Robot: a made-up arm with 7 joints. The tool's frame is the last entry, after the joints. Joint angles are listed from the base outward. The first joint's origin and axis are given. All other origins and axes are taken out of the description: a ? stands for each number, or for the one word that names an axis. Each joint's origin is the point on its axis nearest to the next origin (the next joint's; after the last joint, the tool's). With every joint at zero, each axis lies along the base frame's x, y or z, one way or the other. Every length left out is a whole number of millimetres.
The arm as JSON. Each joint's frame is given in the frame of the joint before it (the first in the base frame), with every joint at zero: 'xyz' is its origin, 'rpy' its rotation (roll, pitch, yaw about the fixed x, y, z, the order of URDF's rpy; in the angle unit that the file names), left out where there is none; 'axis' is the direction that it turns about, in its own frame. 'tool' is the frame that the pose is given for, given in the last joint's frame.
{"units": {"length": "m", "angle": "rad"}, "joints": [
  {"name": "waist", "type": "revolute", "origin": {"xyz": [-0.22, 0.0, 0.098]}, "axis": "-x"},
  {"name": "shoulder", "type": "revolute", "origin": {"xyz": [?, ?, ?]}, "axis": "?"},
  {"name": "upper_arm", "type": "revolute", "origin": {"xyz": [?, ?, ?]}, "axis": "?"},
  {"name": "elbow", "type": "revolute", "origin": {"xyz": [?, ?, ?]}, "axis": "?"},
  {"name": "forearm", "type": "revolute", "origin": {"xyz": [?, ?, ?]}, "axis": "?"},
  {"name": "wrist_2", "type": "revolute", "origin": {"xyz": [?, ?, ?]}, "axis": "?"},
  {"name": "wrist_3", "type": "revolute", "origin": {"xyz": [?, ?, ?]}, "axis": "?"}
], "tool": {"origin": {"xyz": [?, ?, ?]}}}
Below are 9 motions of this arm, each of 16 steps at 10 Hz.
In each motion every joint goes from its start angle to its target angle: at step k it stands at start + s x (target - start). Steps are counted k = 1, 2, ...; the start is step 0. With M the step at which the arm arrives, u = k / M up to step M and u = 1 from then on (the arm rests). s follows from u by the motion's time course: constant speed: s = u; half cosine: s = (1 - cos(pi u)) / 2; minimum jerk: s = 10 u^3 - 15 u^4 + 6 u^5.
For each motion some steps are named. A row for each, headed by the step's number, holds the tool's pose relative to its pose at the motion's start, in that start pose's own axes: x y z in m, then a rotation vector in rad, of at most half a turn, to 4 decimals.
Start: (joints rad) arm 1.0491 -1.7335 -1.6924 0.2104 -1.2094 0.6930 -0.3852
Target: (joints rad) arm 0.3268 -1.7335 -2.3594 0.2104 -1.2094 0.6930 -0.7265
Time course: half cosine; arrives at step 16
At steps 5, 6, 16:
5: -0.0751 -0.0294 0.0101 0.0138 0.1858 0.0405
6: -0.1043 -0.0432 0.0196 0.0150 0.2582 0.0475
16: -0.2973 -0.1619 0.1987 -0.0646 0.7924 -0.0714

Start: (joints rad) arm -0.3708 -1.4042 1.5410 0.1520 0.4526 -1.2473 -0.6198
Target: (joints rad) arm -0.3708 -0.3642 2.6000 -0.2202 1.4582 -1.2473 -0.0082
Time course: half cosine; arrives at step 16
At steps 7, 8, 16:
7: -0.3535 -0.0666 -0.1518 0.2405 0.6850 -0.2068
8: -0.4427 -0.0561 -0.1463 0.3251 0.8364 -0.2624
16: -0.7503 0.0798 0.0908 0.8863 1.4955 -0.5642

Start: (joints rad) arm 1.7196 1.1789 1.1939 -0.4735 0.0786 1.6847 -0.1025
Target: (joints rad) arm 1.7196 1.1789 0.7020 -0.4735 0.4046 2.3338 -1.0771
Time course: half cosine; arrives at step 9
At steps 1, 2, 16:
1: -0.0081 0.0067 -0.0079 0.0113 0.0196 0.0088
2: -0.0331 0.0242 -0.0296 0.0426 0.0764 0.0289
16: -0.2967 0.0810 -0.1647 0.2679 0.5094 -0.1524

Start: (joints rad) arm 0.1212 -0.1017 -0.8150 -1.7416 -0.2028 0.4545 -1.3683
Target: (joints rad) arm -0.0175 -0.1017 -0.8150 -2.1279 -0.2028 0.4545 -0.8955
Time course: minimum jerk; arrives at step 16
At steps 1, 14, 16:
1: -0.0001 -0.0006 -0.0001 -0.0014 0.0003 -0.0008
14: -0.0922 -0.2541 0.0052 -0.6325 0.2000 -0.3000
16: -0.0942 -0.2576 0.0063 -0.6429 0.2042 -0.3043

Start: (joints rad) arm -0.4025 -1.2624 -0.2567 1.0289 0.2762 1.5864 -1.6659
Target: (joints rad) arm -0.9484 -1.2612 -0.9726 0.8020 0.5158 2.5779 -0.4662
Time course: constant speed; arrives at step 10
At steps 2, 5, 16:
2: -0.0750 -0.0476 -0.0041 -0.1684 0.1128 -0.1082
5: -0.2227 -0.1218 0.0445 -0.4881 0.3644 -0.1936
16: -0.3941 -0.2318 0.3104 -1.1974 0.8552 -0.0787

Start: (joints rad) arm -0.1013 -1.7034 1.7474 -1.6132 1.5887 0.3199 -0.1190
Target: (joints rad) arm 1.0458 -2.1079 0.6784 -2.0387 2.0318 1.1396 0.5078
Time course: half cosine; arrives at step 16
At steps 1, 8, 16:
1: 0.0008 0.0018 -0.0019 -0.0123 0.0200 0.0121
8: 0.0244 0.0635 -0.1346 -0.5410 1.0402 0.8068
16: -0.0926 0.1425 -0.4016 -0.5435 1.7904 2.1181

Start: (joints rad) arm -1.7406 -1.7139 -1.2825 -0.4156 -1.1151 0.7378 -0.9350
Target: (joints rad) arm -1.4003 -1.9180 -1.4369 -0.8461 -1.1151 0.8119 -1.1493
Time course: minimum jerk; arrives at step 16
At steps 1, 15, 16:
1: -0.0001 -0.0002 -0.0002 -0.0001 0.0000 -0.0018
15: -0.1032 -0.0806 -0.0715 -0.0659 0.0177 -0.7995
16: -0.1036 -0.0807 -0.0717 -0.0661 0.0178 -0.8013

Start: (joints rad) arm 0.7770 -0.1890 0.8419 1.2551 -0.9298 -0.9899 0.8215
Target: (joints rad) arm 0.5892 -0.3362 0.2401 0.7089 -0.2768 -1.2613 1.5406
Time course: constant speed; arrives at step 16
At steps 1, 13, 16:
1: 0.0070 0.0023 0.0126 -0.0527 0.0067 0.0141
13: 0.1062 0.0884 0.0569 -0.5224 0.2053 0.2108
16: 0.1248 0.1129 0.0358 -0.5946 0.2891 0.2585

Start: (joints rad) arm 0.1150 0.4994 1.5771 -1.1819 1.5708 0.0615 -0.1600
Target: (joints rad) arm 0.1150 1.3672 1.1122 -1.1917 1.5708 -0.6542 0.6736
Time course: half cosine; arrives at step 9
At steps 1, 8, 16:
1: 0.0123 0.0021 0.0086 0.0006 -0.0245 0.0181
8: 0.2174 -0.1445 0.3817 0.1845 -0.9284 -0.1541
16: 0.2163 -0.1589 0.3897 0.1956 -0.9509 -0.1836

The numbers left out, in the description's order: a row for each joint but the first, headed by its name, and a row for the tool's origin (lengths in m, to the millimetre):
shoulder: xyz 0.0 0.018 0.181, axis -z
upper_arm: xyz -0.086 0.343 0.0, axis -x
elbow: xyz 0.0 0.218 -0.329, axis -y
forearm: xyz 0.03 0.0 0.307, axis +z
wrist_2: xyz 0.023 0.015 0.0, axis +y
wrist_3: xyz 0.239 0.0 -0.006, axis -x
tool: xyz 0.0 -0.1 -0.302

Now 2 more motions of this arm.
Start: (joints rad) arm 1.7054 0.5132 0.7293 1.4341 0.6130 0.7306 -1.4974
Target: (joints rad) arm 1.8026 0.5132 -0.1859 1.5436 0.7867 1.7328 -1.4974
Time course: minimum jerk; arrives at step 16
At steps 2, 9, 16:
2: 0.0035 0.0019 -0.0009 0.0069 -0.0069 -0.0140
9: 0.1081 0.1018 -0.0258 0.3382 -0.1912 -0.5272
16: 0.1570 0.2060 -0.0275 0.6179 -0.2166 -0.8344

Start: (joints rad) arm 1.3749 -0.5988 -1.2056 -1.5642 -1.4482 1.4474 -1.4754
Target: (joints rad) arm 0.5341 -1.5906 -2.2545 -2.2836 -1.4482 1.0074 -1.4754
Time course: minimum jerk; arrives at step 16
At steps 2, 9, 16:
2: 0.0209 -0.0238 0.0081 -0.0309 -0.0229 0.0147
9: 0.7904 -0.3363 0.7618 -1.1120 -0.9021 0.6802
16: 0.9660 0.0536 1.2981 -1.7161 -1.5236 1.0752

